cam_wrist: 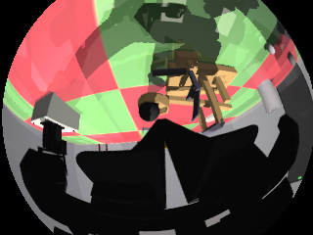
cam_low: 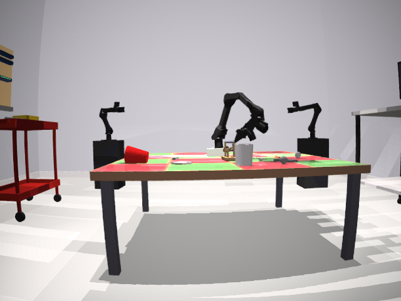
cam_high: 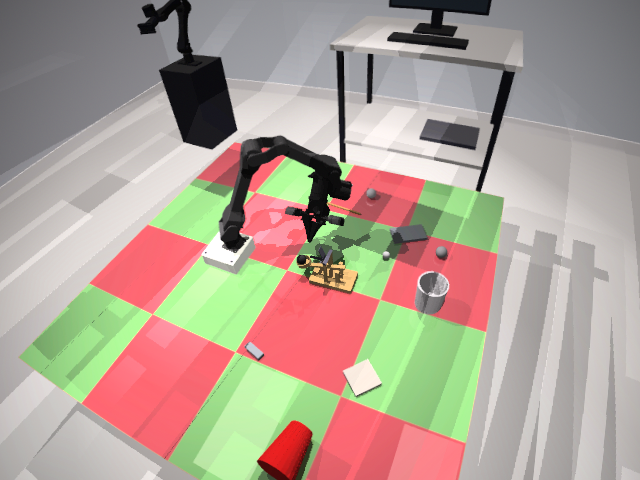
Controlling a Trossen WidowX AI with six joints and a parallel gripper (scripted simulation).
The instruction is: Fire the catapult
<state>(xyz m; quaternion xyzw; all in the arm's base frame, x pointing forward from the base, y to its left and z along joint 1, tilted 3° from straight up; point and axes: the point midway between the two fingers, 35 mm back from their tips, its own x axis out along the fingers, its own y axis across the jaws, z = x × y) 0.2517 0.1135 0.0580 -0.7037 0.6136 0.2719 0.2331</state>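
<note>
The dark ball is 5 cm to the right of my gripper tip and 4 cm below it. The rest, counted from my gripper tip: wooden catapult: 6 cm ahead, 2 cm to the right, 4 cm below; then thin wooden stick: 4 cm behind, 29 cm to the left, 9 cm below; then small white ball: 22 cm ahead, 13 cm to the left, 8 cm below.
</note>
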